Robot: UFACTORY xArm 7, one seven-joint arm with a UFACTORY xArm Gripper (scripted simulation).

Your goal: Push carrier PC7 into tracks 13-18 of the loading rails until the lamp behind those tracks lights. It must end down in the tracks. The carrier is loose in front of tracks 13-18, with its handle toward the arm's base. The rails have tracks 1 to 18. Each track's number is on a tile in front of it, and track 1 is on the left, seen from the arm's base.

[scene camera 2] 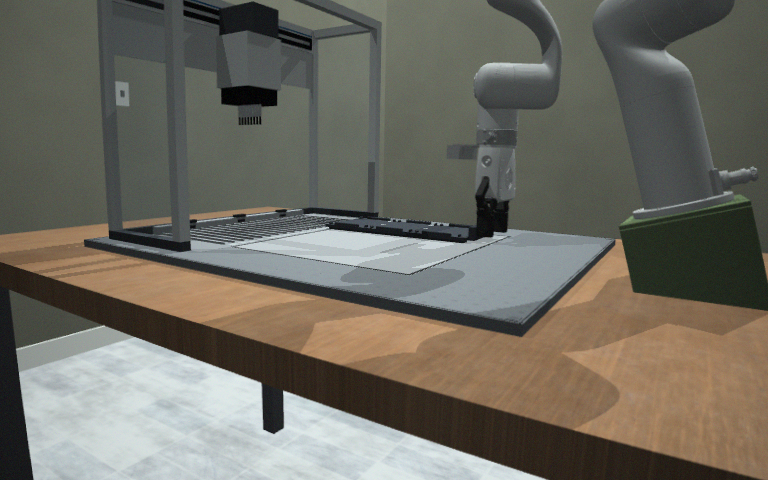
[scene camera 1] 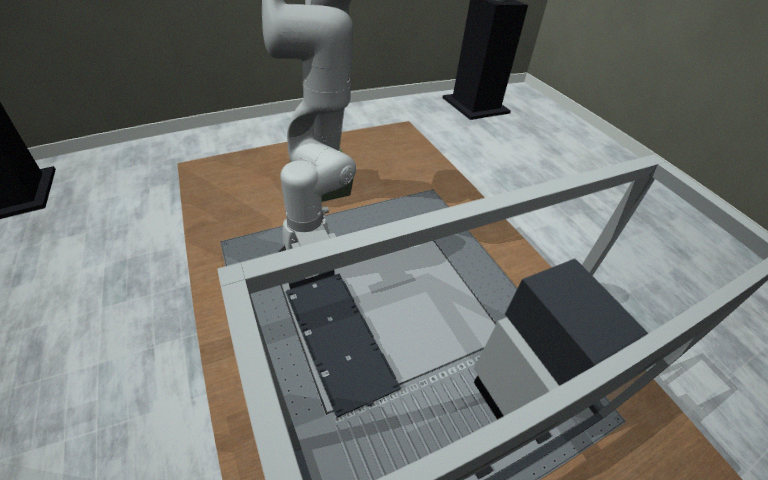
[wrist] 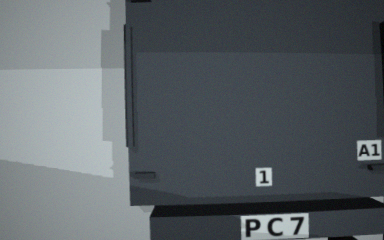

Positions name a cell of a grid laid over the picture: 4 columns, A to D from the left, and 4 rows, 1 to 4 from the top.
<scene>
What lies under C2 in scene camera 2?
The gripper.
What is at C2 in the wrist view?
A carrier.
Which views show the carrier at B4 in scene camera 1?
Scene camera 2, scene camera 1 and the wrist view: all of them.
</scene>
